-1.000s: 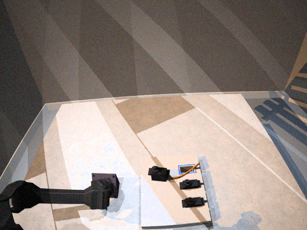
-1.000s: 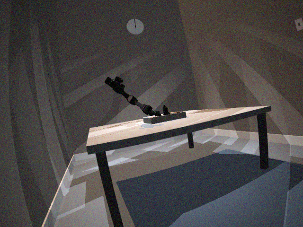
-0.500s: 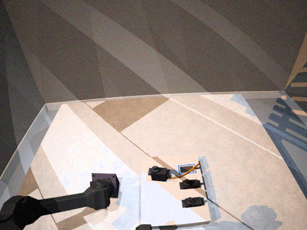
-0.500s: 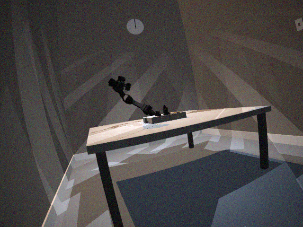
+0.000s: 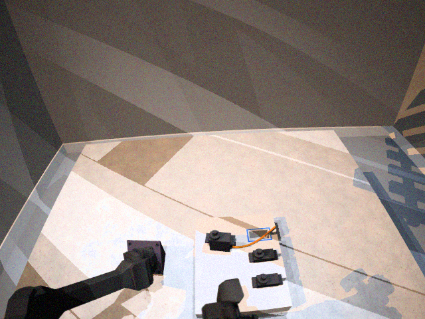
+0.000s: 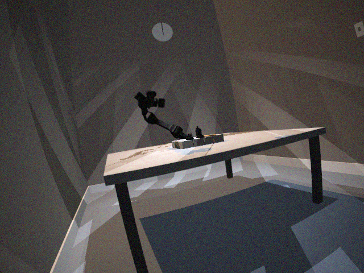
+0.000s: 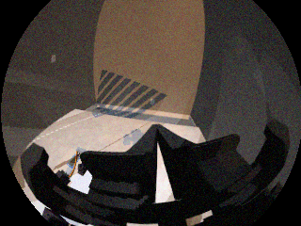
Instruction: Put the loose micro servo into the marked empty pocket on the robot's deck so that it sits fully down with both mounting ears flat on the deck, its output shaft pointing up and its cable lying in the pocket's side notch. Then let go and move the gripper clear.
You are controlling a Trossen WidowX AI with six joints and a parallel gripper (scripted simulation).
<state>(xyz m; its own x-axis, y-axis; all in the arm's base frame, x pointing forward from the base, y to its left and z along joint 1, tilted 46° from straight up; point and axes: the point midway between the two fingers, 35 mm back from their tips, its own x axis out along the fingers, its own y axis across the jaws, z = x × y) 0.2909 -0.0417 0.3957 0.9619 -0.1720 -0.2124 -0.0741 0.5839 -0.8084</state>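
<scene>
Right now the robot deck is 6 cm behind my gripper tip, 27 cm to the left of it and 30 cm below it.
</scene>
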